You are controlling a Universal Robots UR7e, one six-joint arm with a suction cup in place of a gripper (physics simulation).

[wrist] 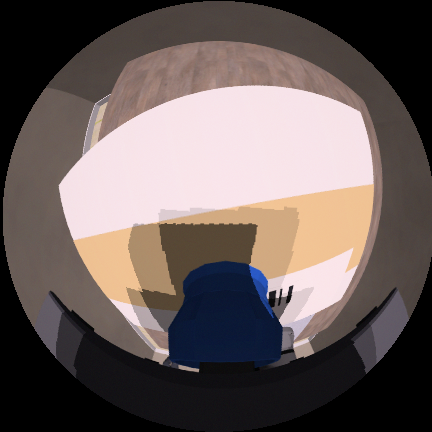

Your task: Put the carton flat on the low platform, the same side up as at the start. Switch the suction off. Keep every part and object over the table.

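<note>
The carton [225, 145] fills the middle of the wrist view. Its face towards the camera is white with an orange band across it and black bars near the lower right. My suction cup [225, 272], dark blue, is against this face on the orange band and holds the carton. Shadows of the arm fall on the face around the cup. The carton hides what lies under it, so its height cannot be told. I cannot make out the low platform for certain.
The brown wooden table [215, 62] shows beyond the carton's far edge and along its right side. A pale-rimmed object [90, 131] shows partly at the left, beside the table edge. Small grey and pale parts show near the bottom, partly hidden by the cup.
</note>
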